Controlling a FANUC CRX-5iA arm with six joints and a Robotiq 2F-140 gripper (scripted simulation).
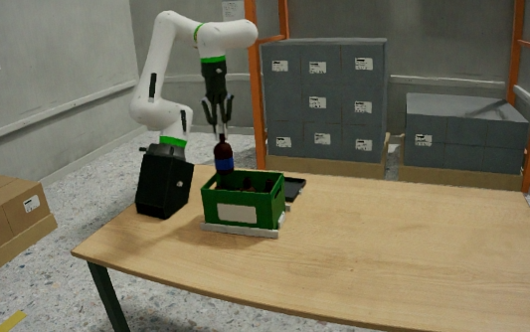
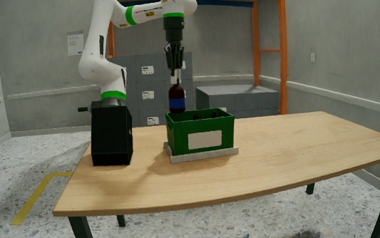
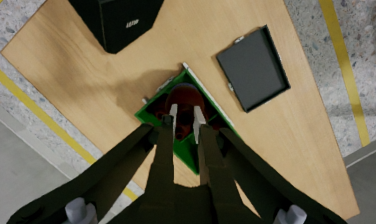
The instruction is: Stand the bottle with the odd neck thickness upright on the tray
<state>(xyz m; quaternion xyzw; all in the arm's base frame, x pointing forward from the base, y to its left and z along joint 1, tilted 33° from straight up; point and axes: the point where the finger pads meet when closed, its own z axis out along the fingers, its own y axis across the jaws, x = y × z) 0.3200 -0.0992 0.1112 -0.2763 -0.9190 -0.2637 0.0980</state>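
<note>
Right now the brown bottle is 9 cm below my hand. From my hand the other things lie so: green crate 9 cm ahead, 3 cm to the right, 27 cm below; then dark tray 8 cm ahead, 26 cm to the left, 34 cm below.
</note>
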